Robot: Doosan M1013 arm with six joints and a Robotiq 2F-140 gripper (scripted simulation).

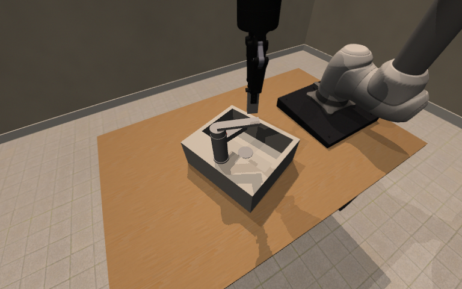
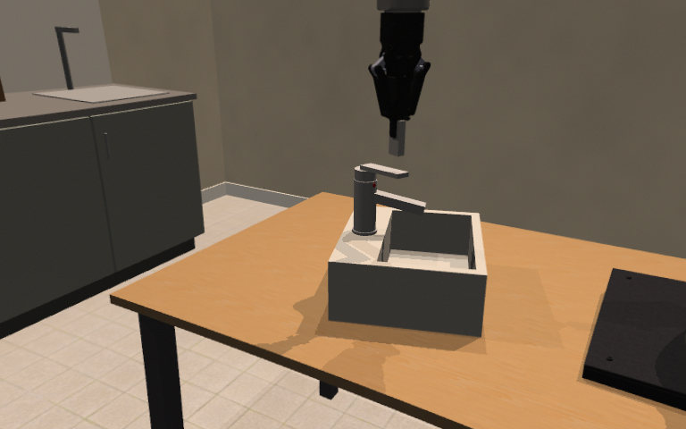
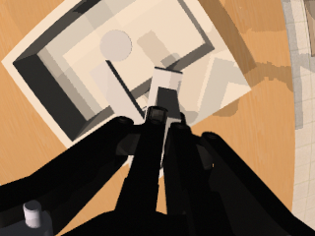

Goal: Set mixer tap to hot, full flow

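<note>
The flat lever lies 30 mm ahead of my hand, 10 mm to the right of it and 70 mm below it. From my hand the other things lie so: grey mixer tap (60 mm ahead, 30 mm to the right, 120 mm below); square sink basin (20 mm behind, 80 mm to the right, 310 mm below).
</note>
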